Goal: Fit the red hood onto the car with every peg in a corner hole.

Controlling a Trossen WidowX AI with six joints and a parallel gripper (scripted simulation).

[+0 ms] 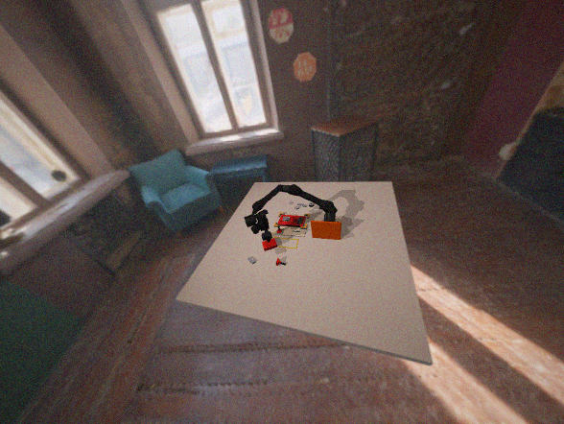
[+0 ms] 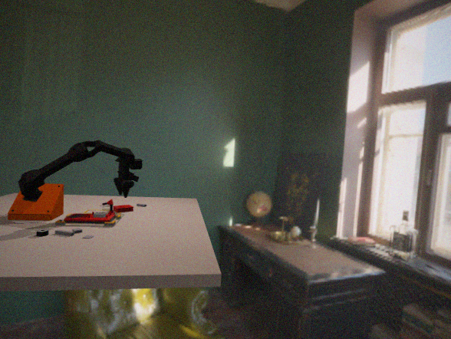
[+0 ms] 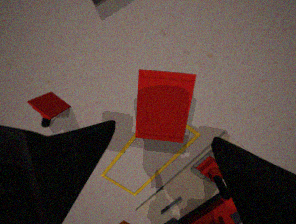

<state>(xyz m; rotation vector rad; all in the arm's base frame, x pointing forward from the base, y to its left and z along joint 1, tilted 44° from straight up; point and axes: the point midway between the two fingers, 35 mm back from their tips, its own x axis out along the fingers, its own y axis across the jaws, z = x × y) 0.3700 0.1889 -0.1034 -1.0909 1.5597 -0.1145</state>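
My gripper tip is 70 mm above the red hood. The rest, counted from my gripper tip: black wheel 480 mm to the right, 160 mm behind, 80 mm below.
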